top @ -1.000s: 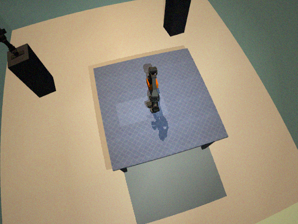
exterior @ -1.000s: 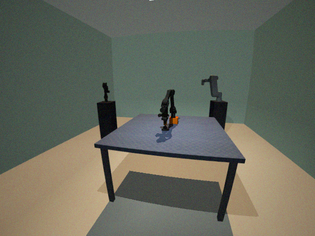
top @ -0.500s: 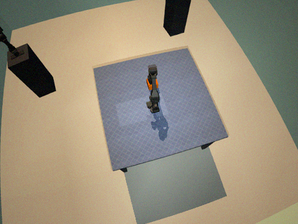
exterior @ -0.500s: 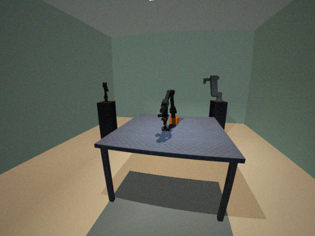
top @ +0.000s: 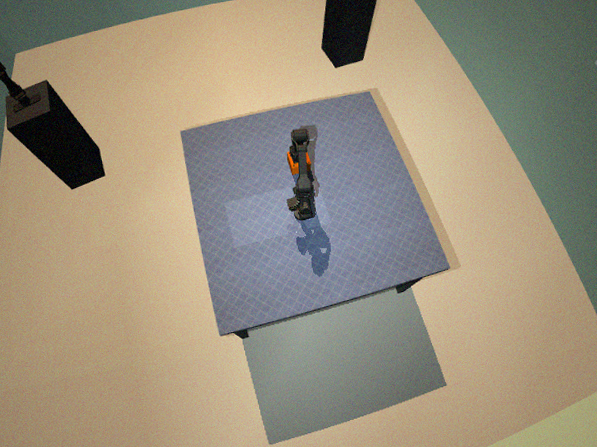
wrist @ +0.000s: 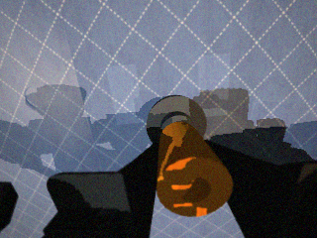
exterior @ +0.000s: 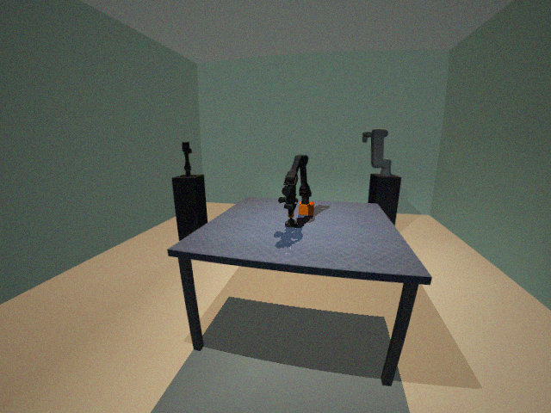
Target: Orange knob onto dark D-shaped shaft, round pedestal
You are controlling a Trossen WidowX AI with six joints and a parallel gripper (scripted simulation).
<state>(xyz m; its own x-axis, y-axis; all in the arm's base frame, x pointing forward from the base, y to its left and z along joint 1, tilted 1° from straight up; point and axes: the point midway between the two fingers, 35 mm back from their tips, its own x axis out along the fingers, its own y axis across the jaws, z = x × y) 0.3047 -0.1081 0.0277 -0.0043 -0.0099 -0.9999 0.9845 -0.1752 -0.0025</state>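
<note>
Now: the orange knob 20 mm above my gripper tip. Also, from my gripper tip: dark shaft 40 mm below.
</note>
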